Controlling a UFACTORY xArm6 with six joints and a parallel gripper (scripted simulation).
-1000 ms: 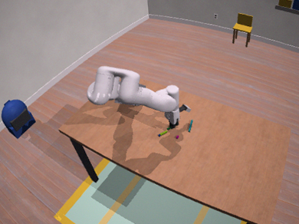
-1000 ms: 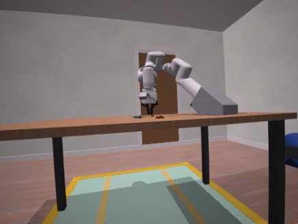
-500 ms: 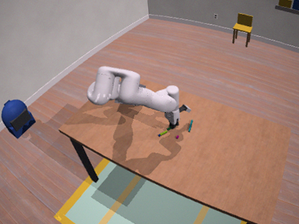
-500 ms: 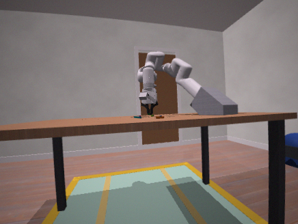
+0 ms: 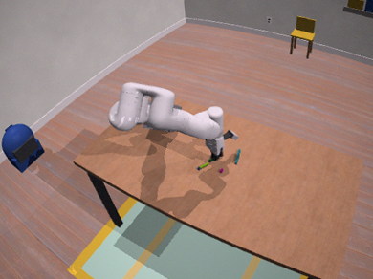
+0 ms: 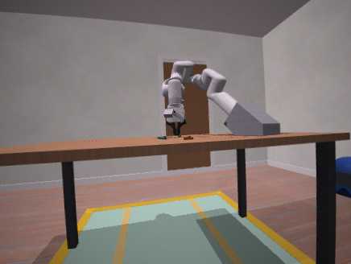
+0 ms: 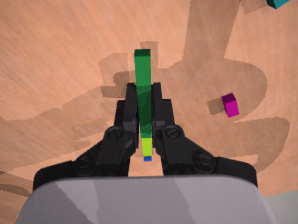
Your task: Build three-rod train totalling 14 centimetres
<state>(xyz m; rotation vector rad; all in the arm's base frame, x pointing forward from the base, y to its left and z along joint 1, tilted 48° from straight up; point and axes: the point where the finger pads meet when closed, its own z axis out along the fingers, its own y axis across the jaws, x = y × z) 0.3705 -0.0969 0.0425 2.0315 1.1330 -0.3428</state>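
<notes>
Right now my hand is 2 cm above the green rod. Also, from my hand: turquoise rod 10 cm ahead, 6 cm to the left, 3 cm below; then lime rod 6 cm to the right, 4 cm behind, 3 cm below; then magenta rod 6 cm to the right, 5 cm ahead, 3 cm below.
</notes>
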